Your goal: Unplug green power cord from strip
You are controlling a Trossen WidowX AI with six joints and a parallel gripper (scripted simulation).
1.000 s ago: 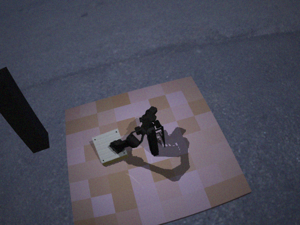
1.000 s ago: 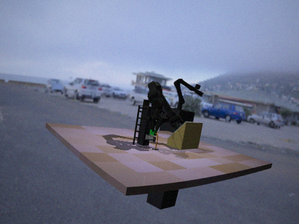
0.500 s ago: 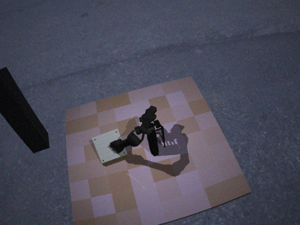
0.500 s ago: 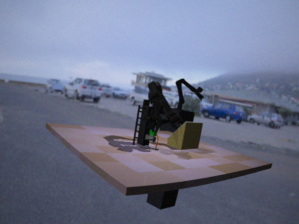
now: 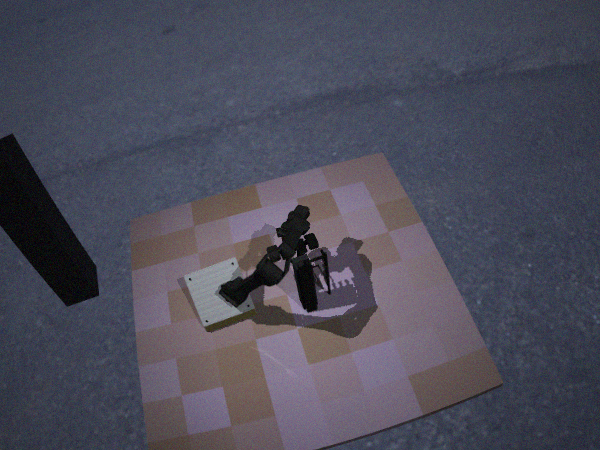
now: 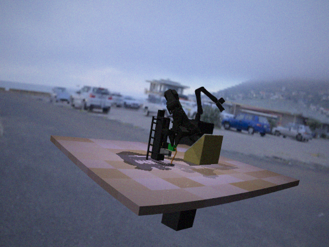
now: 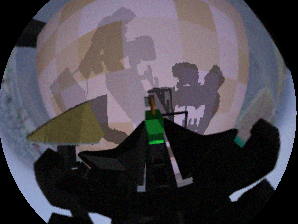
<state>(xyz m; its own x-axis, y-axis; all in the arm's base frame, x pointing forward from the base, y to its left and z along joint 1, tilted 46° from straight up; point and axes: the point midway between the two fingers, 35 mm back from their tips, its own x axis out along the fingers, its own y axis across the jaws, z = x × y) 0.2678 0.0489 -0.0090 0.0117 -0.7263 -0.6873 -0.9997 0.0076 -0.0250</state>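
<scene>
The green plug lies 3 cm to the right of my gripper tip.
</scene>
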